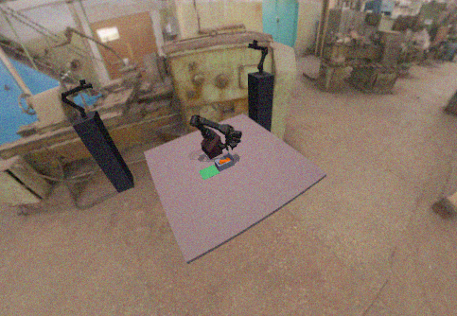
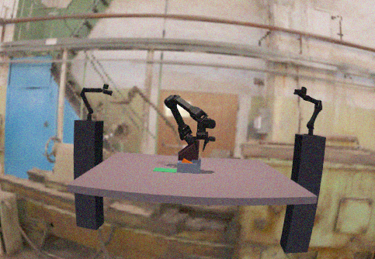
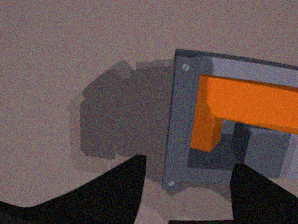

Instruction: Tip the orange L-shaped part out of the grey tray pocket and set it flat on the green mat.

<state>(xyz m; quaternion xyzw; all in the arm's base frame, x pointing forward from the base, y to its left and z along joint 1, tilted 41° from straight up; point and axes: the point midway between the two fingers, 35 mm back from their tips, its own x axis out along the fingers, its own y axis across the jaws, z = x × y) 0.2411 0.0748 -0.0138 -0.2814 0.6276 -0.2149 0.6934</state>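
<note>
Right now my gripper tip is 10 cm above the orange L-shaped part and 5 cm to the left of it. The rest, counted from my gripper tip: green mat 22 cm to the right, 16 cm below, 1 cm ahead.
</note>
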